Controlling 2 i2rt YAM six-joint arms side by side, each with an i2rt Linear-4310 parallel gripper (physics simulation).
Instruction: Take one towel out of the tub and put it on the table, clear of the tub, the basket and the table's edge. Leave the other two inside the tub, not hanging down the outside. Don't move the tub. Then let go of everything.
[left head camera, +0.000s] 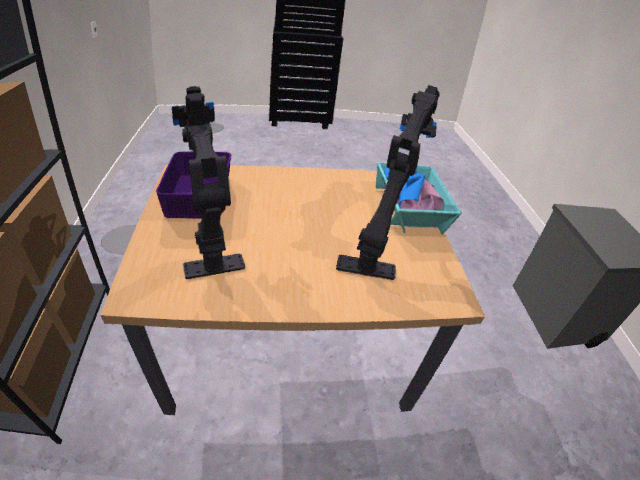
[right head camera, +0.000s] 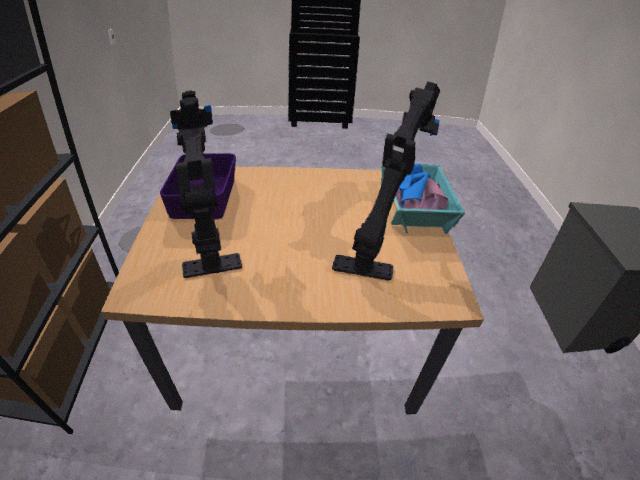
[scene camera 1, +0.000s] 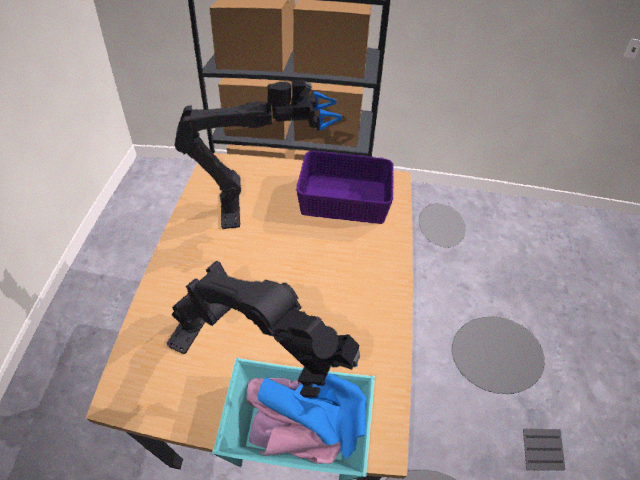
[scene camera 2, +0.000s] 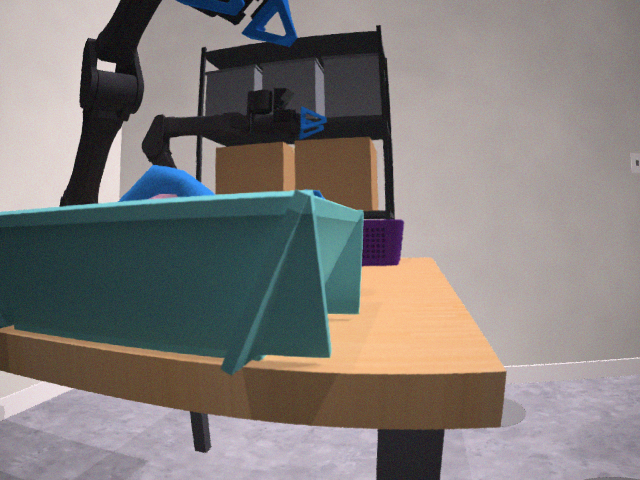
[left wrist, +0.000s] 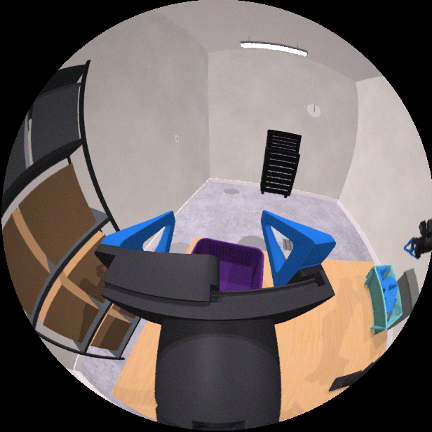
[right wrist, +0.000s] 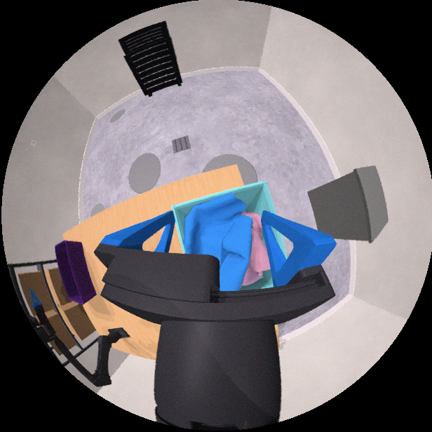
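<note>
The teal tub (left head camera: 423, 218) (right head camera: 426, 218) (scene camera 1: 231, 418) (scene camera 2: 155, 279) (left wrist: 378, 305) stands at the table's right side in the head views. Inside, a crumpled blue towel (scene camera 1: 310, 408) (right wrist: 205, 235) (scene camera 2: 165, 180) lies on top, rising slightly above the rim. A pink towel (scene camera 1: 294, 445) (right wrist: 257, 255) lies partly beneath it. A mauve towel part (scene camera 1: 260, 427) shows beside the pink. My right gripper (right wrist: 217, 215) (scene camera 2: 263, 23) is open and empty, pointing down high above the tub; its fingers are hidden in scene camera 1. My left gripper (left wrist: 217, 215) (scene camera 1: 339, 109) is open and empty, raised near the basket.
The purple basket (left head camera: 178, 206) (scene camera 1: 343, 207) (right wrist: 75, 272) stands on the other side of the table (left head camera: 289, 206) (scene camera 1: 361, 258). The tub is close to the table's side edge. A shelf unit with boxes stands beyond the basket side, and a grey cabinet (left head camera: 563, 273) beyond the tub side.
</note>
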